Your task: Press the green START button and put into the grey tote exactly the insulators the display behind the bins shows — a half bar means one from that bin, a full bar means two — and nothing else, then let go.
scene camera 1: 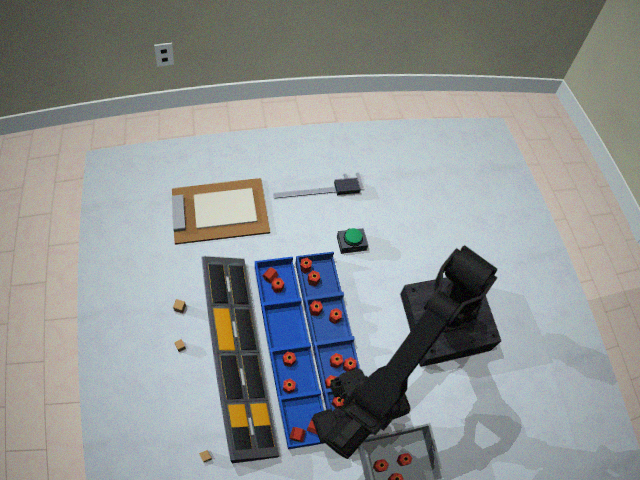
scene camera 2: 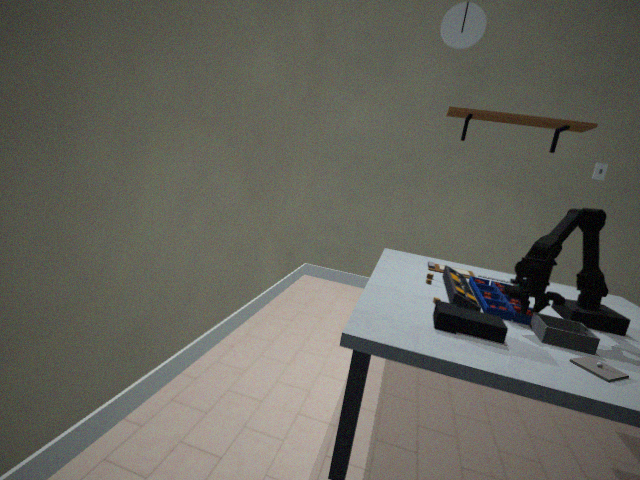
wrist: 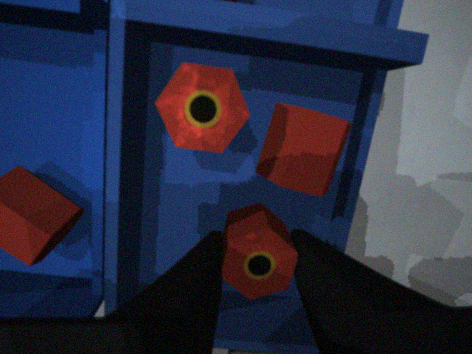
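Observation:
My gripper [wrist: 256, 241] is down in the near right compartment of the blue bins [scene camera 1: 285, 329] [wrist: 175, 197] [scene camera 2: 491, 299]. Its fingers are shut on a red hexagonal insulator [wrist: 259, 263] that stands on the compartment floor. In the same compartment are another hexagonal insulator [wrist: 203, 109] and one lying on its side [wrist: 303, 149]. The arm hides this spot in the overhead view. The display [scene camera 1: 208, 310] shows one half bar [scene camera 1: 224, 329] and one full bar [scene camera 1: 249, 415]. The grey tote [scene camera 1: 431, 443] [scene camera 2: 549, 329] holds three insulators [scene camera 1: 381, 464]. The green START button [scene camera 1: 353, 236] lies behind the bins.
A brown board with a white sheet [scene camera 1: 220, 233] and a grey sliding tool [scene camera 1: 318, 190] lie at the back. Small tan cubes [scene camera 1: 179, 305] [scene camera 1: 205, 455] lie left of the display. The arm's base [scene camera 1: 451, 329] stands right of the bins.

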